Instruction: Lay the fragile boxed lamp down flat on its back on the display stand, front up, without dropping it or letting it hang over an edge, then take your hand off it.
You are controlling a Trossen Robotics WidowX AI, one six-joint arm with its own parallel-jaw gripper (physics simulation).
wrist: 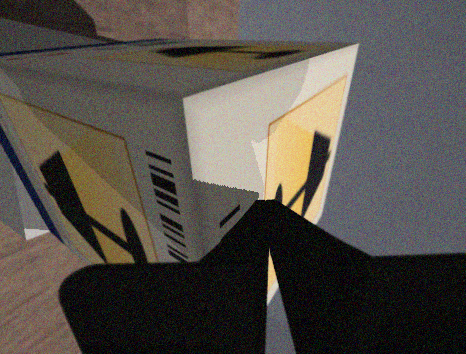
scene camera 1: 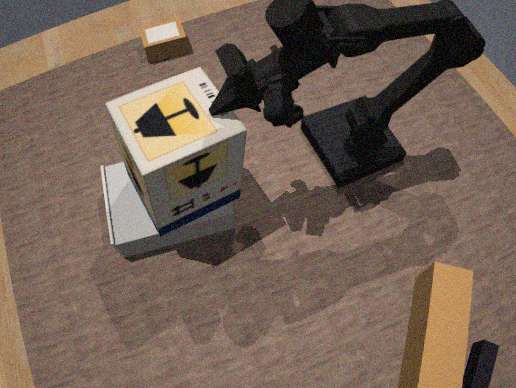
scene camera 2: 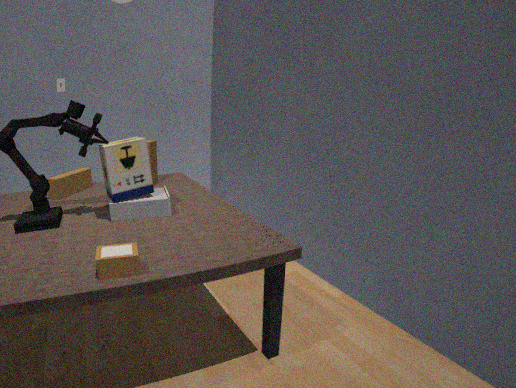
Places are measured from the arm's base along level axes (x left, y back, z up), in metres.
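Pixels of known places: gripper, fingertip midpoint: (wrist: 265, 209) (scene camera 1: 210, 112) (scene camera 2: 108, 142); arm's base, origin of the base link: (scene camera 1: 359, 147) (scene camera 2: 41, 212).
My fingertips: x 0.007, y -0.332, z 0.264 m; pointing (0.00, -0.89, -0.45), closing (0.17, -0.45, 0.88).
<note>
Ahead of a thing's pixels: the offset from my fingertips to its top centre.
The boxed lamp (scene camera 1: 200, 175) (scene camera 2: 127, 172) (wrist: 230, 120) is a large white carton with yellow lamp pictures and a dark blue band along its bottom. It stands on end on the low white display stand (scene camera 1: 120, 205) (scene camera 2: 140, 210) and looks slightly tilted toward the arm. In scene camera 1, its lower right end reaches about the stand's arm-side edge. My gripper (scene camera 1: 212, 112) (scene camera 2: 107, 142) (wrist: 265, 209) is shut and empty, its tips at the carton's upper edge on the arm side, apparently touching it. The underside contact is hidden.
A small orange box with a white top {dx -0.533, dy -0.024, dz -0.241 m} (scene camera 1: 162, 33) (scene camera 2: 117, 251) lies near the table edge. A long orange block {dx +0.460, dy +0.272, dz -0.191 m} (scene camera 1: 445, 320) (scene camera 2: 72, 184) and a dark block {dx +0.538, dy +0.354, dz -0.251 m} (scene camera 1: 482, 365) stand elsewhere. Another orange-brown block {dx +0.479, dy -0.164, dz -0.051 m} (scene camera 2: 153, 162) shows behind the carton. The arm's base (scene camera 1: 345, 160) (scene camera 2: 39, 220) is beside the stand.
</note>
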